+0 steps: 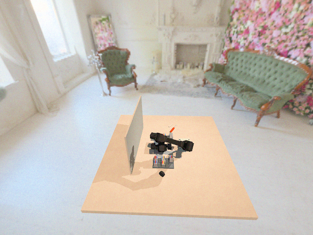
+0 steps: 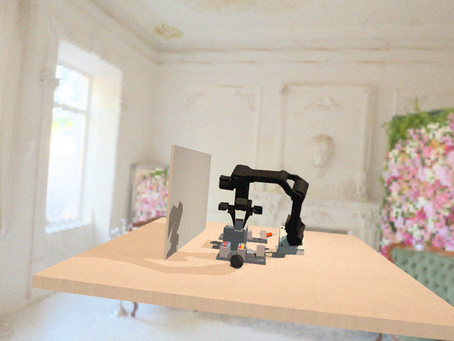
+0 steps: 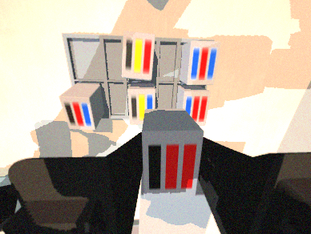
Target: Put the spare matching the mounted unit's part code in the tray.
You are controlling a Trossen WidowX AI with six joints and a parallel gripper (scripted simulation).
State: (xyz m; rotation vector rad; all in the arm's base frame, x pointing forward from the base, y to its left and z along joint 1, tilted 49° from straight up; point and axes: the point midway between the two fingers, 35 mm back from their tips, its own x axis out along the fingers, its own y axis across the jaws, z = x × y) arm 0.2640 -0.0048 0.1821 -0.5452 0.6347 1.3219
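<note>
The grey tray lies 36 cm to the right of my gripper tip, 12 cm below it and 2 cm ahead of it. Also, from my gripper tip: grey spare block 2 cm above; then black cylinder 17 cm to the left, 10 cm below, 1 cm ahead; then mounted unit 17 cm to the right, 7 cm below.
</note>
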